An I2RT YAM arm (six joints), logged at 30 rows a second.
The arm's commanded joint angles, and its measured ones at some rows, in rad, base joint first. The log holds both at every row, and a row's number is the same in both.
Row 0, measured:
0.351, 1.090, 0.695, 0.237, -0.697, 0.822
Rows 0 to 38, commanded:
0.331, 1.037, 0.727, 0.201, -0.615, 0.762
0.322, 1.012, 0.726, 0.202, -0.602, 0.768
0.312, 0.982, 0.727, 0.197, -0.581, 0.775
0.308, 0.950, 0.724, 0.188, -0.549, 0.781
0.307, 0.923, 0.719, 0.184, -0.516, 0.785
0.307, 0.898, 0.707, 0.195, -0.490, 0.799
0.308, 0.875, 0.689, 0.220, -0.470, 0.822
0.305, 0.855, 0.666, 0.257, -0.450, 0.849
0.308, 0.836, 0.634, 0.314, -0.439, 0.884
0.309, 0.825, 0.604, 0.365, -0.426, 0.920
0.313, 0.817, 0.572, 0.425, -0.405, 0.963
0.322, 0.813, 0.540, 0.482, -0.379, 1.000
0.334, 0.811, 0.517, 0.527, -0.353, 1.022
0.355, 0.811, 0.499, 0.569, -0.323, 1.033
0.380, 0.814, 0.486, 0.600, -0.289, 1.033
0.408, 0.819, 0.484, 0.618, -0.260, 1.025
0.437, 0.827, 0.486, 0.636, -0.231, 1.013
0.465, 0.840, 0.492, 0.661, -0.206, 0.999
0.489, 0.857, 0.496, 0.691, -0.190, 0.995
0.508, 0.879, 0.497, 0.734, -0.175, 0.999
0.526, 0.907, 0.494, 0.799, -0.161, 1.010
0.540, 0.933, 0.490, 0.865, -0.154, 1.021
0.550, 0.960, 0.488, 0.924, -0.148, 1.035
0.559, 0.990, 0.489, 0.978, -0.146, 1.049
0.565, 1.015, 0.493, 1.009, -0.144, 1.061
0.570, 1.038, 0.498, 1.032, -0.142, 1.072
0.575, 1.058, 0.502, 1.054, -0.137, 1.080
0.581, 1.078, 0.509, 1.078, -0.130, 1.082
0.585, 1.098, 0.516, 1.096, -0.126, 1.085
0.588, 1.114, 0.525, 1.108, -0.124, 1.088
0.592, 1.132, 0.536, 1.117, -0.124, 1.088
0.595, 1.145, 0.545, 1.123, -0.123, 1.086
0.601, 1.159, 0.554, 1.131, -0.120, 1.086
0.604, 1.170, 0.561, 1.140, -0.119, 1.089
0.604, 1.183, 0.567, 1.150, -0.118, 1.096
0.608, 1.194, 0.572, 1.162, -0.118, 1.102
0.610, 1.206, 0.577, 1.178, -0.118, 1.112
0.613, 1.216, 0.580, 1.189, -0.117, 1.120
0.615, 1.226, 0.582, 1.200, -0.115, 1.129
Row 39, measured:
0.606, 1.203, 0.550, 1.076, -0.130, 1.094
